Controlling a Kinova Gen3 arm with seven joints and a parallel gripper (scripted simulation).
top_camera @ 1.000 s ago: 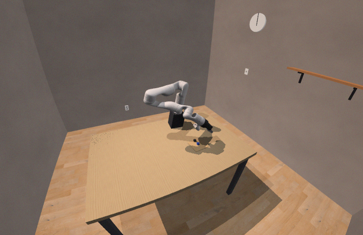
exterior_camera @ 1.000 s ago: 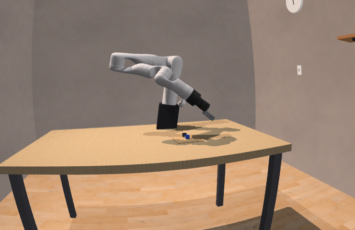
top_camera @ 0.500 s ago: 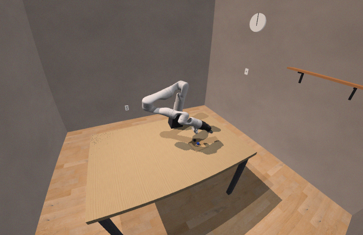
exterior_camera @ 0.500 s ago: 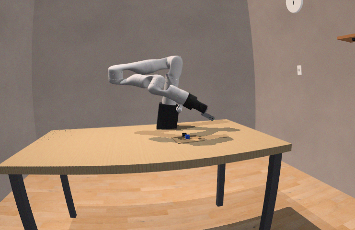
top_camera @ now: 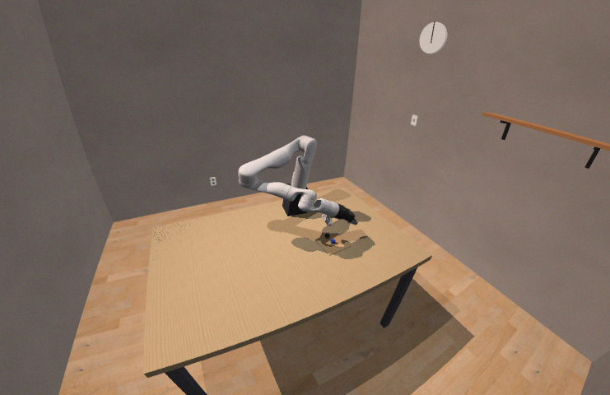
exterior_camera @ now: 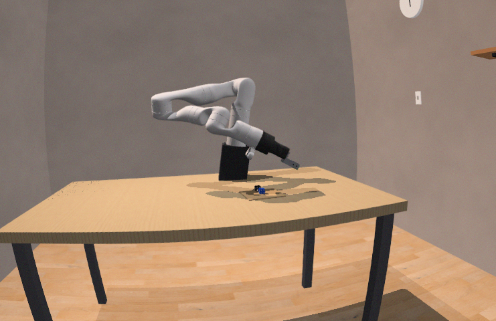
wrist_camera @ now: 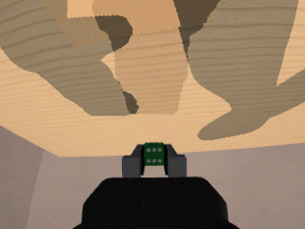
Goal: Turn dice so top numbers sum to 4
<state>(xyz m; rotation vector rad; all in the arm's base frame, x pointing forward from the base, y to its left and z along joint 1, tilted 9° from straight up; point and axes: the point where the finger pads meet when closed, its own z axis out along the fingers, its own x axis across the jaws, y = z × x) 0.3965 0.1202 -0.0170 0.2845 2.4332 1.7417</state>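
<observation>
The blue die lies 130 mm to the right of my hand and 90 mm below it. The rest, counted from my hand: black die (130 mm to the right, 90 mm below, 60 mm behind); then tan mat (130 mm to the right, 100 mm below); then green die (10 mm to the left, 10 mm below).
</observation>
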